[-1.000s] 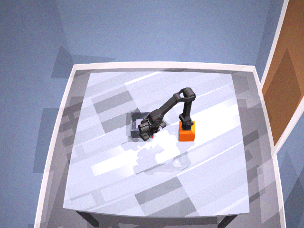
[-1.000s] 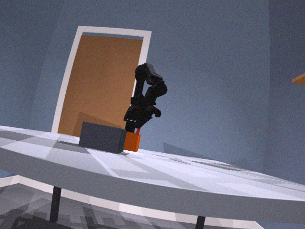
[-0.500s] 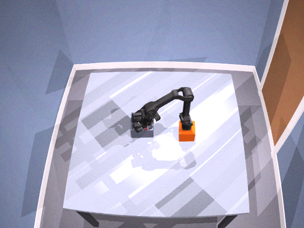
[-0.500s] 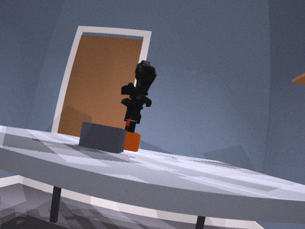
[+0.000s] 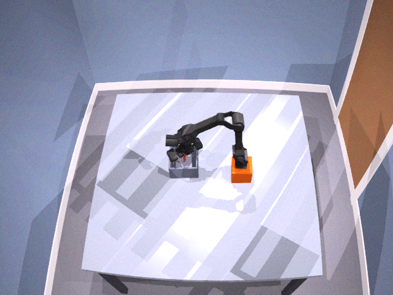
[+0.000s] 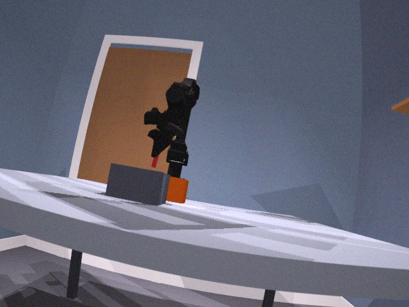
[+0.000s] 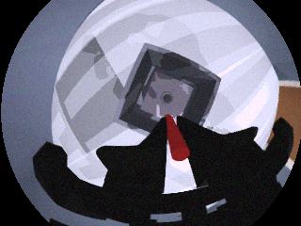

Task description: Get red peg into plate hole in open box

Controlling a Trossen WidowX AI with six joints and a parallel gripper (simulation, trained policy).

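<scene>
Now: the red peg 10 mm behind my gripper tip, 10 mm to the left of it and 10 mm above it. Also, from my gripper tip: grey box (10 mm ahead, 20 mm to the right, 120 mm below); pale plate (10 mm ahead, 20 mm to the right, 100 mm below).
</scene>
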